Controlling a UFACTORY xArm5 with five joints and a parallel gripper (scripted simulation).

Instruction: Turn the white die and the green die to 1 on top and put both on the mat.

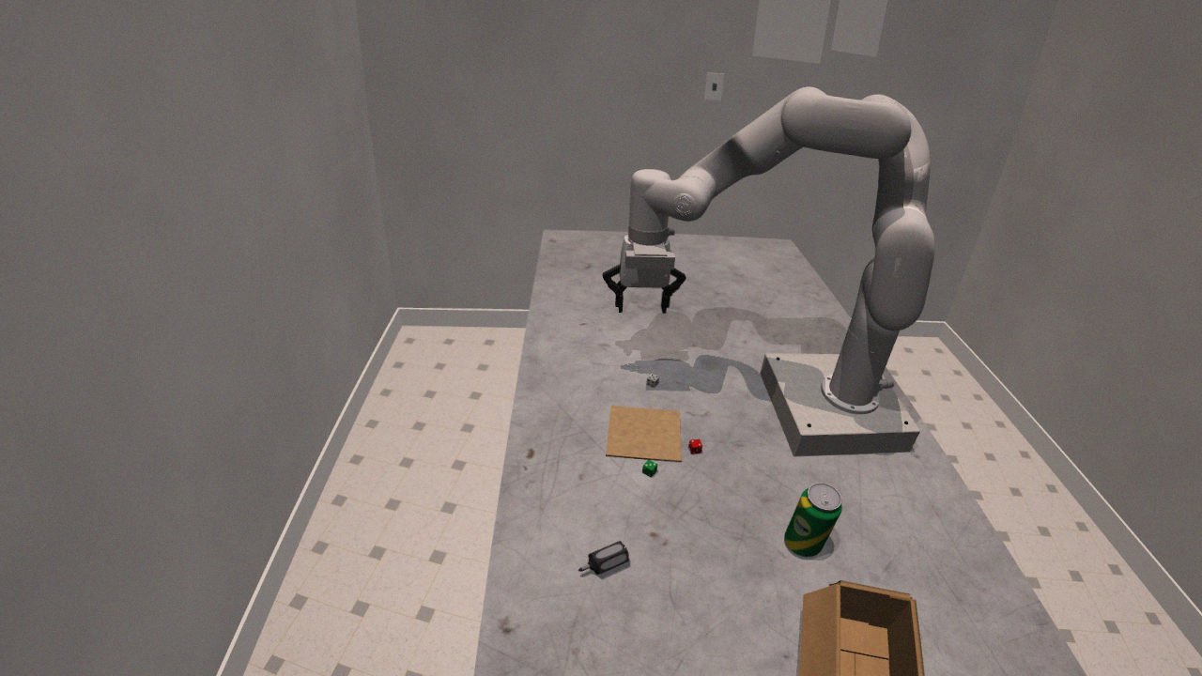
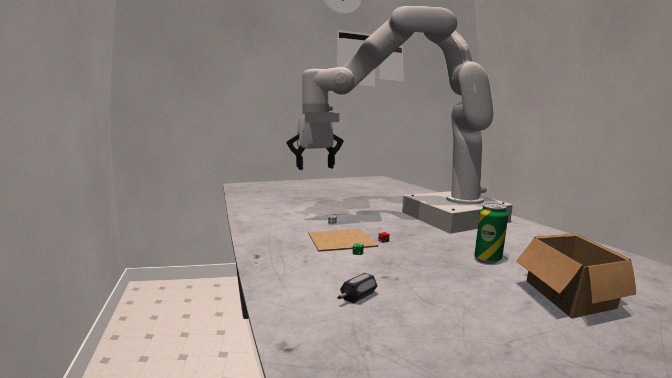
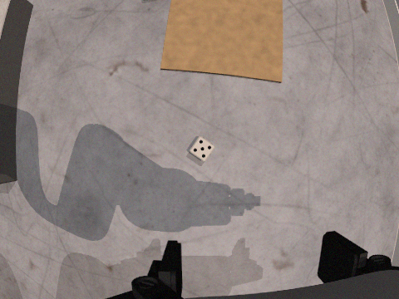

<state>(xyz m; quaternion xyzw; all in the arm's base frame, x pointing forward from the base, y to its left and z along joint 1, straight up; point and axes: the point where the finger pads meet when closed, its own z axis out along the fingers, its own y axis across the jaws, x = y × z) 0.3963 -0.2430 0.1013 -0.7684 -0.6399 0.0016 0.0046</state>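
The white die is 150 mm below my hand, 70 mm to the left of it and 20 mm behind it. Also, from my hand: tan mat 210 mm to the left, 160 mm below, 40 mm ahead; then green die 310 mm to the left, 150 mm below, 60 mm ahead; then red die 280 mm to the left, 150 mm below, 40 mm behind.
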